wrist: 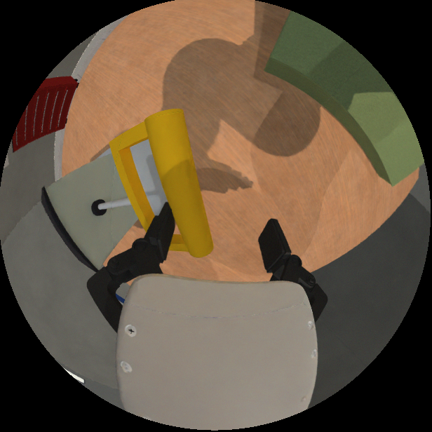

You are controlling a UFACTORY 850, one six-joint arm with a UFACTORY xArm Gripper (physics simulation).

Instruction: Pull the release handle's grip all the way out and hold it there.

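Observation:
The release handle's yellow grip (176, 172) is a thick bar, slightly tilted, left of the middle of the wrist view. Yellow arms join it to a thinner back bar (131, 175). A light rod (119, 204) runs from a black collar on the grey-green housing (75, 185) toward the handle, and a length of it shows. My gripper (220, 222) is open. Its left finger is in the handle's opening, close against the grip's left side. Its right finger stands to the right, with a wide gap to the grip. The rod's far end is hidden near the left finger.
A green angular block (320, 65) stands at the upper right on the wood-coloured round surface (225, 75). A red slotted part (46, 112) is at the left edge. Part of a blue object (120, 298) shows beside the gripper's left linkage. Grey floor (365, 280) lies beyond the surface.

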